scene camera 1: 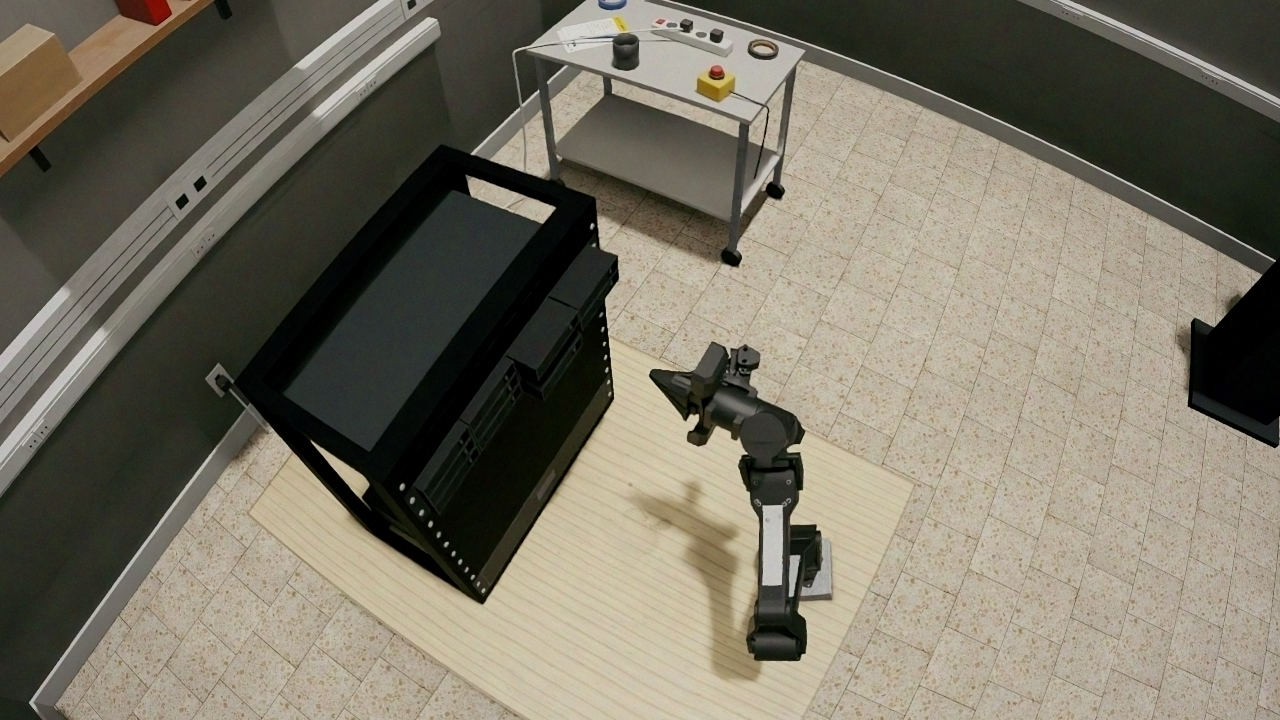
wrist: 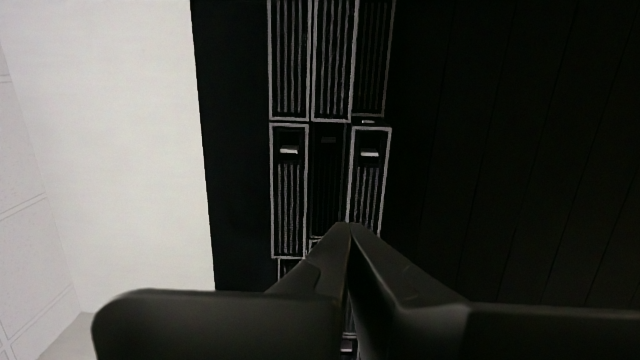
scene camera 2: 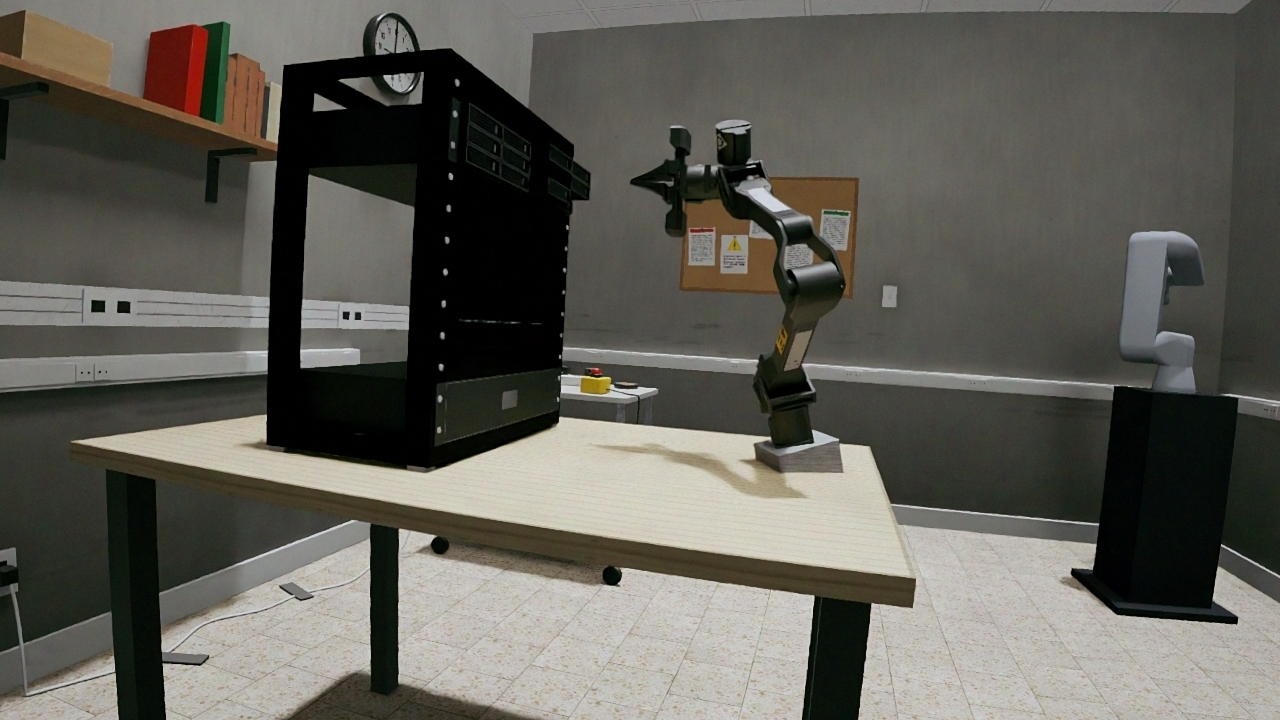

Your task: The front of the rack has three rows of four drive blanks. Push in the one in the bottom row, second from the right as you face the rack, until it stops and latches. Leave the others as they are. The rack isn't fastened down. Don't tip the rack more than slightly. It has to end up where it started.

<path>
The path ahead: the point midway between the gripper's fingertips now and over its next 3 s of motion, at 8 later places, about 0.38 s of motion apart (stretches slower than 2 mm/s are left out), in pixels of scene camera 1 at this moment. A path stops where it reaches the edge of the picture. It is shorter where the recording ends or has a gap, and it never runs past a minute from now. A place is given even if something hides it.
The gripper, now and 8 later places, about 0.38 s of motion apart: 650, 372; 649, 372; 646, 373; 637, 375; 627, 377; 613, 379; 601, 381; 593, 382; 590, 382
</path>
